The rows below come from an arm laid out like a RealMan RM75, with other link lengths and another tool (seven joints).
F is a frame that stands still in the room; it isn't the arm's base.
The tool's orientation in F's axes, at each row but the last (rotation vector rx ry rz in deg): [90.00 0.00 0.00]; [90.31 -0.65 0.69]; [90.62 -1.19 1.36]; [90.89 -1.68 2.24]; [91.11 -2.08 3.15]
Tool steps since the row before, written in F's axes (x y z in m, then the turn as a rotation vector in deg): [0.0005 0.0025 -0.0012 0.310 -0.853 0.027]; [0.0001 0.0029 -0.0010 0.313 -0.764 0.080]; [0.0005 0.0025 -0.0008 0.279 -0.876 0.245]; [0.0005 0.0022 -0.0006 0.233 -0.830 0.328]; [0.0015 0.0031 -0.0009 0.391 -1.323 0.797]
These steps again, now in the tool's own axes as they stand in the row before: [0.0005 -0.0012 -0.0025 0.310 0.027 0.853]; [0.0001 -0.0010 -0.0029 0.314 0.079 0.764]; [0.0005 -0.0008 -0.0025 0.284 0.247 0.874]; [0.0005 -0.0007 -0.0022 0.242 0.331 0.826]; [0.0015 -0.0010 -0.0031 0.422 0.800 1.312]
